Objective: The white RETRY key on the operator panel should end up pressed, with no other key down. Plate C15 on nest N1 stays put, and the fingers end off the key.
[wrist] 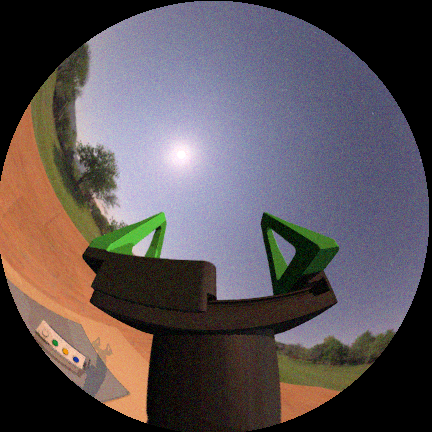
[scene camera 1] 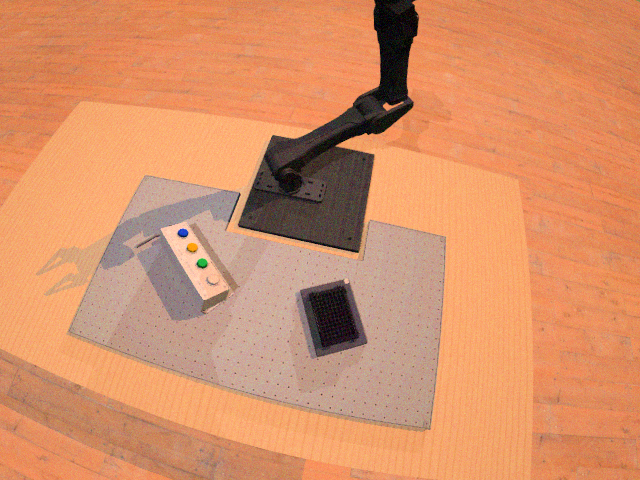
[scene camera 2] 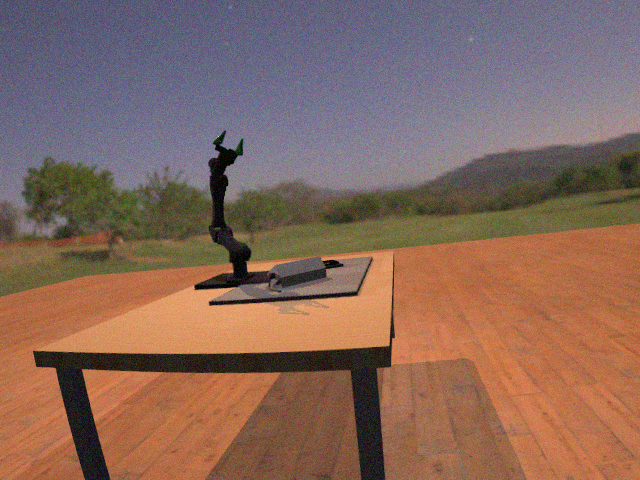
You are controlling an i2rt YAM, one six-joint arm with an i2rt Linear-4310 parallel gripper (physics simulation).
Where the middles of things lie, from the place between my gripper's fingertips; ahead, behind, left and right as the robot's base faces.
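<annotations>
There is the dark gridded tray [scene camera 1: 333, 316], and my hand is 65 cm above it, 34 cm short of it and 5 cm to the right of it.
</annotations>
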